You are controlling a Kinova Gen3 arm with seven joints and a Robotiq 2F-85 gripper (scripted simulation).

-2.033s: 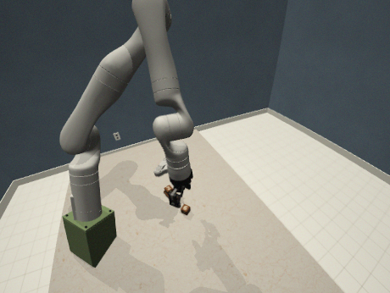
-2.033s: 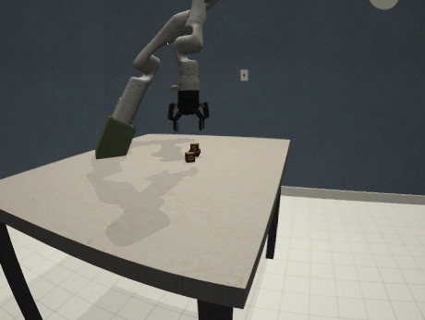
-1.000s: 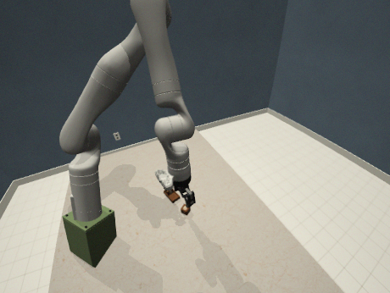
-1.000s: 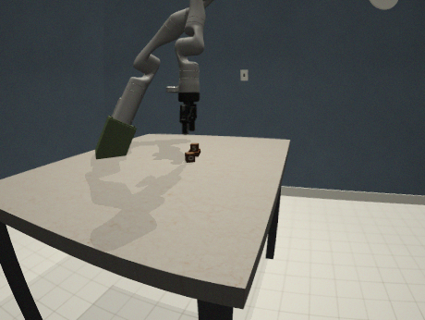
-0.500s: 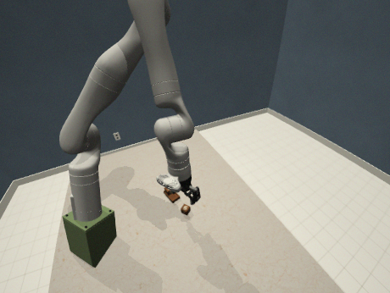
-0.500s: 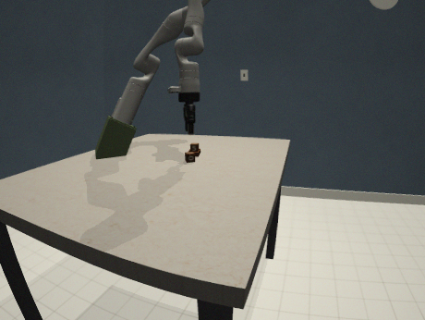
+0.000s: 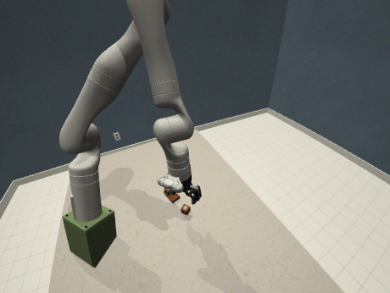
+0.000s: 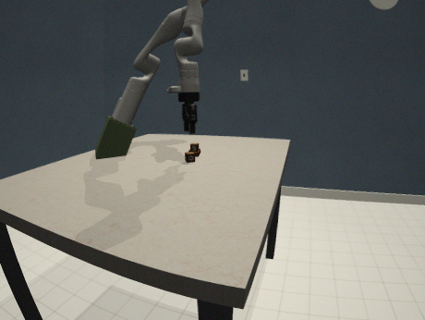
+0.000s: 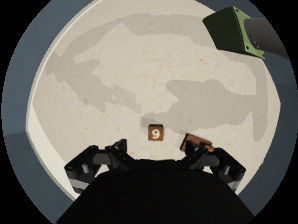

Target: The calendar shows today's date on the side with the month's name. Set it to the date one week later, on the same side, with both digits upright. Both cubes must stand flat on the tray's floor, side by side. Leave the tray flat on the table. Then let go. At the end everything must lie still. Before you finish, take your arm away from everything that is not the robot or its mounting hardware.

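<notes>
Right now my hand is 100 mm above the brown digit cube. Also, from my hand: brown calendar tray: 40 mm behind, 110 mm to the left, 100 mm below.
</notes>
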